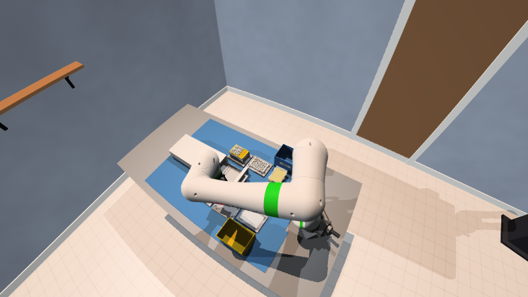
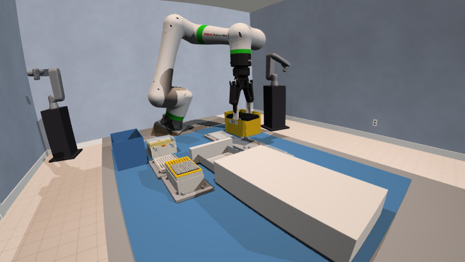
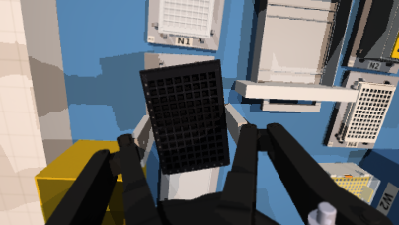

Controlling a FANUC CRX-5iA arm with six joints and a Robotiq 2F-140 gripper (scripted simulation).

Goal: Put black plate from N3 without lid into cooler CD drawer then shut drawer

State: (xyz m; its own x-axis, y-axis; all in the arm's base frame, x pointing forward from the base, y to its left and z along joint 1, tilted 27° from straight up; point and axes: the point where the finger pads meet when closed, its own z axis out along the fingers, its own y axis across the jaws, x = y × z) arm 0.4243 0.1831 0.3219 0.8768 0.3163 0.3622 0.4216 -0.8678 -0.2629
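Now: hand 180 mm short of the drawer, 150 mm to the left of it and 140 mm above it. Also, from my hand: nest N3 (160 mm below, 10 mm to the left, 10 mm behind); yellow bin (220 mm behind, 130 mm below, 90 mm to the left); black plate (20 mm below).
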